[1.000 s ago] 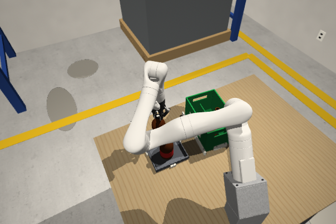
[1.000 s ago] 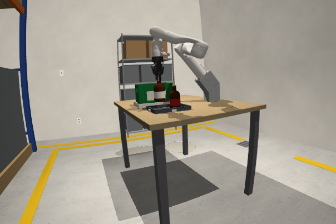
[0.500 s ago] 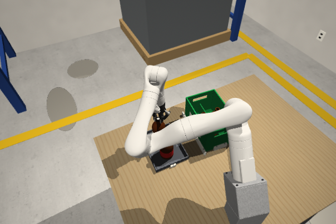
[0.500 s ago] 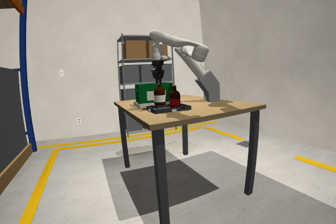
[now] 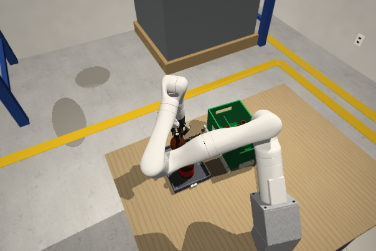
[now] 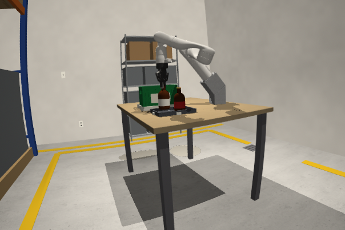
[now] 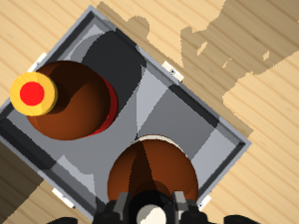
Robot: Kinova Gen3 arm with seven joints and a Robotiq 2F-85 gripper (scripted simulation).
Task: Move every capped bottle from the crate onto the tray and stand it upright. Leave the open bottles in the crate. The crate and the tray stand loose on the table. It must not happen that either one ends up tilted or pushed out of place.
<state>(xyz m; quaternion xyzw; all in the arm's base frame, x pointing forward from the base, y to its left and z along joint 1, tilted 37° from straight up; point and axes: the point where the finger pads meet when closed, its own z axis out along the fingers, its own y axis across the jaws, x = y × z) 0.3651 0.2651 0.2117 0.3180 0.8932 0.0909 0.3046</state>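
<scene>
Right now my hand is 11 cm past the brown bottle, 10 cm above it and 1 cm to the left of it. Round my hand: green crate (30 cm to the right, 10 cm below, 1 cm behind); then grey tray (17 cm below, 6 cm behind, 1 cm to the right).
</scene>
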